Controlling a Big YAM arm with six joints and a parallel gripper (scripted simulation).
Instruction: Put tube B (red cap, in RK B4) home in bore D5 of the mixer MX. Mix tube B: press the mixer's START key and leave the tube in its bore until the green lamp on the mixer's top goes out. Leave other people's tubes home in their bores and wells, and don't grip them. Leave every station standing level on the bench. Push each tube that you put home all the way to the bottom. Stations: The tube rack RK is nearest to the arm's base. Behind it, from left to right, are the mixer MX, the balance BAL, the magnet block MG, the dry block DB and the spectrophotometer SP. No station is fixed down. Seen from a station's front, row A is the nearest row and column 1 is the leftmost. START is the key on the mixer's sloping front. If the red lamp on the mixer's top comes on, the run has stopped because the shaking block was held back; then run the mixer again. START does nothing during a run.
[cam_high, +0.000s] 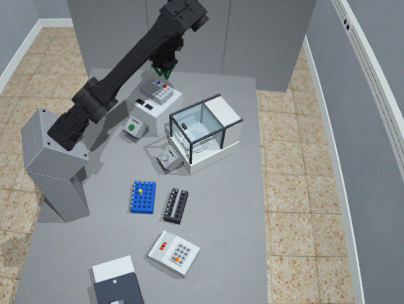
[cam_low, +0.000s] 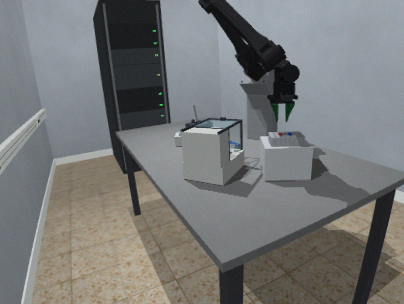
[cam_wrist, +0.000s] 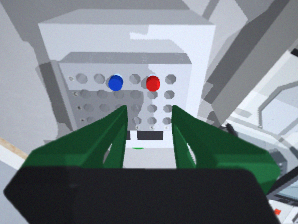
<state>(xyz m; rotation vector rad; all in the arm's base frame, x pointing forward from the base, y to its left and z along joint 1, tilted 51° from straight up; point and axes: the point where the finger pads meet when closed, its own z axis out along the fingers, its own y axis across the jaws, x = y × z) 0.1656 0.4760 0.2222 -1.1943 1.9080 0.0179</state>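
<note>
Right now my hand is 190 mm to the left of the green start key, 170 mm above it and 70 mm past it. Also, from my hand: grey bore block (80 mm below, 30 mm behind, 20 mm to the right); then blue-capped tube (80 mm below, 30 mm behind, 10 mm to the left); then yellow-capped tube (440 mm to the right, 210 mm below, 110 mm ahead).
</note>
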